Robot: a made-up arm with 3 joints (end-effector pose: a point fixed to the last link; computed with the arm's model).
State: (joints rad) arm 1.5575 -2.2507 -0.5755
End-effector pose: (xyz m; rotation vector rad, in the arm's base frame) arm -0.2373 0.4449 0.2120 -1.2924 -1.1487 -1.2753
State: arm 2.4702 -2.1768 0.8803
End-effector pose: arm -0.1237 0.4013 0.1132 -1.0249 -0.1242 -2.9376
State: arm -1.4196 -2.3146 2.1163
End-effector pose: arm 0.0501 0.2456 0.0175 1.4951 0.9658 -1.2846
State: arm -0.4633 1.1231 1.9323
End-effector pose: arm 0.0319 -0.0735 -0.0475 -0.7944 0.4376 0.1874
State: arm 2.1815 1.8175 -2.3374
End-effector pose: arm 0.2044 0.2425 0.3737 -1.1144 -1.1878 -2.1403
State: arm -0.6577 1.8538 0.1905
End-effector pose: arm -0.1820 0.0029 -0.2874 1.5969 0.4967 -0.5449
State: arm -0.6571 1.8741 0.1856
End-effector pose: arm -0.1830 0.0115 -0.2892 1.6210 0.4911 -0.5526
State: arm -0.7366 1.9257 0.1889
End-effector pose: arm -0.2161 0.0319 -0.2757 1.6490 0.5386 -0.6364
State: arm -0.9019 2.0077 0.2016
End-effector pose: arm -0.2781 0.0638 -0.2360 1.6677 0.6368 -0.8075
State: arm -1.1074 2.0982 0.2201
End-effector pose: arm -0.3418 0.0983 -0.1715 1.6584 0.7502 -1.0252
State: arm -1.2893 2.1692 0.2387
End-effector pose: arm -0.3839 0.1247 -0.1041 1.6213 0.8438 -1.2189
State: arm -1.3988 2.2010 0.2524
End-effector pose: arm -0.4026 0.1358 -0.0604 1.5797 0.9023 -1.3289
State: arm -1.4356 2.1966 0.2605
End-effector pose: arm -0.4082 0.1331 -0.0454 1.5503 0.9316 -1.3537
